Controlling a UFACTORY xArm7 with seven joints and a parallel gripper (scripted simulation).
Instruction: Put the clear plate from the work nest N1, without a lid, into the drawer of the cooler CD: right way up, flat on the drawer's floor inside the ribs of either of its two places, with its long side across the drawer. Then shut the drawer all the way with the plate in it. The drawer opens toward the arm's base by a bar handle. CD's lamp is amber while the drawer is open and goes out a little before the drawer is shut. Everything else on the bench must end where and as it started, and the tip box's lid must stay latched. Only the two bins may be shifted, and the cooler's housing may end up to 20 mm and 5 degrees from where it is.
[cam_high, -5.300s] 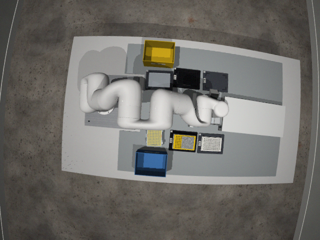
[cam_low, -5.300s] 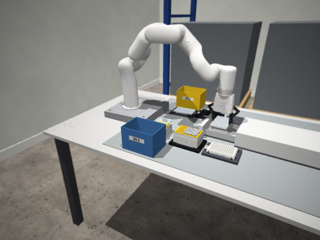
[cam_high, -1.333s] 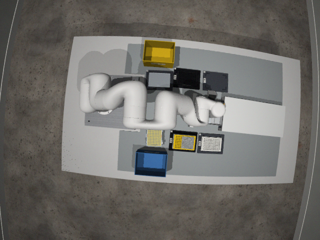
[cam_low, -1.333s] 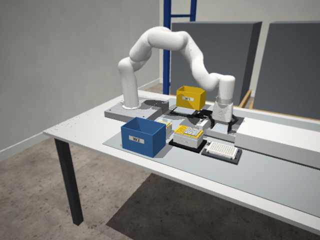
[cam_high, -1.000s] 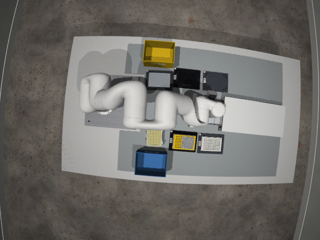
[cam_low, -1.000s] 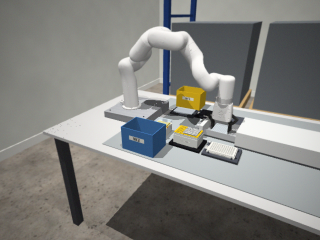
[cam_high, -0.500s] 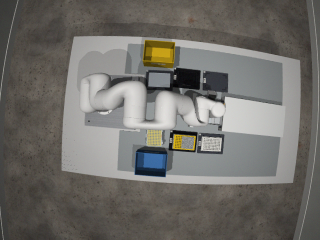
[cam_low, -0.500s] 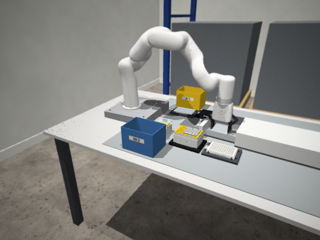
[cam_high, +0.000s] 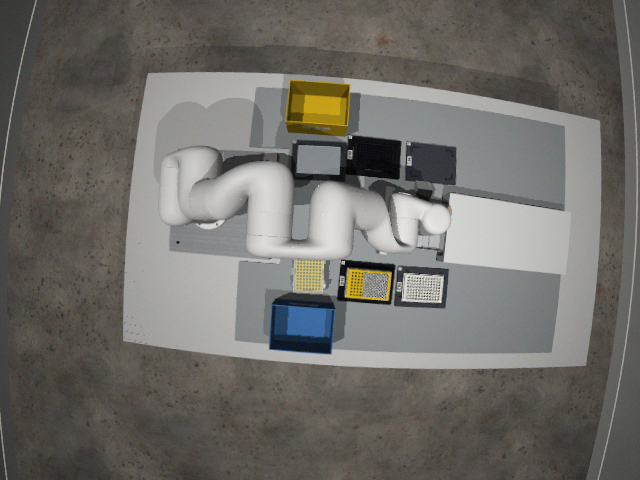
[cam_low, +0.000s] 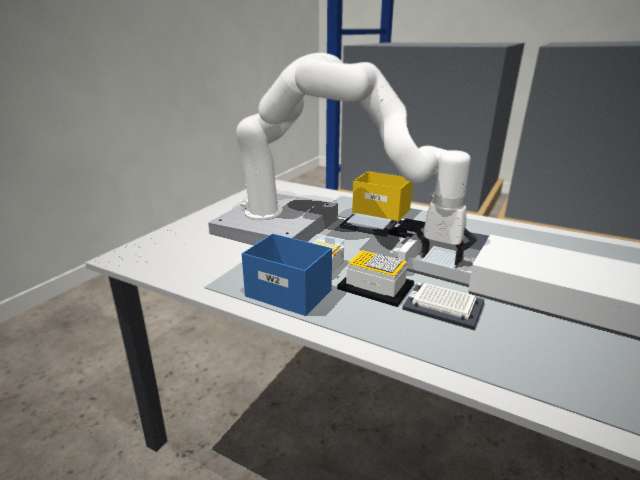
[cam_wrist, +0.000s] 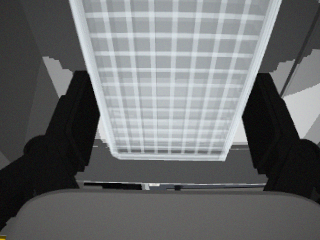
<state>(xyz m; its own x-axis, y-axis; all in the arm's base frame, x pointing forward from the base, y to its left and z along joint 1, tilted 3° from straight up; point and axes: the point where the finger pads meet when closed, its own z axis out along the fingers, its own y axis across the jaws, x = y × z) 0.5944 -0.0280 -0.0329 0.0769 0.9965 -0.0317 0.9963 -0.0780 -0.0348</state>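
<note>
My gripper is now 1 cm above the clear plate. Round my hand: drawer 3 cm ahead, 1 cm below; white plate 19 cm to the right, 5 cm ahead, 2 cm below; cooler CD 17 cm ahead, 1 cm to the right.
</note>
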